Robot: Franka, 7 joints.
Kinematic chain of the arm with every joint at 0, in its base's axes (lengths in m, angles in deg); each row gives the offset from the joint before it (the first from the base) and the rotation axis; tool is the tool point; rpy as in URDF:
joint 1: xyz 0 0 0.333 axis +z
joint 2: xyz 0 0 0 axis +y
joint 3: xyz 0 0 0.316 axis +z
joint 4: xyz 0.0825 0 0 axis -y
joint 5: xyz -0.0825 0 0.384 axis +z
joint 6: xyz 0 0 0 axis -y
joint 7: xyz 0.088 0 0 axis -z
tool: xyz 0 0 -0.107 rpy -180 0 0
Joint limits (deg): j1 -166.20..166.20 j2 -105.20..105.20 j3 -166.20..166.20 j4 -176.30..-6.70 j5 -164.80..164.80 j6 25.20..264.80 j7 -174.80..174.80
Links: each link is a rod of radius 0.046 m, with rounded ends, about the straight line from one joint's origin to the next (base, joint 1, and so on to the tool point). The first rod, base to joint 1, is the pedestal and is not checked.
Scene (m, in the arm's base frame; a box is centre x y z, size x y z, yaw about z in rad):
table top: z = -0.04
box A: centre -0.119 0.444 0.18 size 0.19 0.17 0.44 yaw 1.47
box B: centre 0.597 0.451 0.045 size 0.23 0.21 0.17 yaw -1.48
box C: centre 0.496 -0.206 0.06 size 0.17 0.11 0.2 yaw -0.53
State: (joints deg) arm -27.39 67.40 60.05 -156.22 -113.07 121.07 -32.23
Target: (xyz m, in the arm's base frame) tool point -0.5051 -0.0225 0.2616
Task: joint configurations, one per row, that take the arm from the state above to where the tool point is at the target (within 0.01 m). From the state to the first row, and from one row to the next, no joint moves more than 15 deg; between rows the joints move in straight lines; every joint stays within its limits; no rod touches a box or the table.
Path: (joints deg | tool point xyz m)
1: -24.09 70.65 73.47 -149.41 -119.04 106.94 -40.05 | 0.1760 0.3622 0.1368
2: -20.80 73.89 86.89 -142.59 -125.01 92.80 -47.87 | 0.2194 0.4295 0.2335
3: -17.50 77.14 100.31 -135.78 -130.98 78.67 -55.69 | 0.2563 0.4651 0.3578
4: -10.78 64.19 110.01 -132.96 -127.87 84.12 -53.19 | 0.1590 0.5028 0.4671
5: -4.05 51.24 119.71 -130.13 -124.76 89.57 -50.69 | 0.0133 0.5093 0.5566
6: 2.67 38.29 129.41 -127.31 -121.65 95.01 -48.19 | -0.1619 0.4687 0.6108
7: 9.40 25.34 139.11 -124.48 -118.53 100.46 -45.69 | -0.3392 0.3736 0.6194
8: 16.13 12.39 148.81 -121.66 -115.42 105.91 -43.20 | -0.4877 0.2282 0.5793
9: 24.60 4.61 146.59 -126.21 -115.00 116.52 -39.54 | -0.5342 0.1398 0.4680
10: 33.06 -3.18 144.38 -130.75 -114.57 127.13 -35.89 | -0.5380 0.0521 0.3596
11: 41.53 -10.97 142.17 -135.30 -114.15 137.74 -32.23 | -0.5051 -0.0225 0.2616

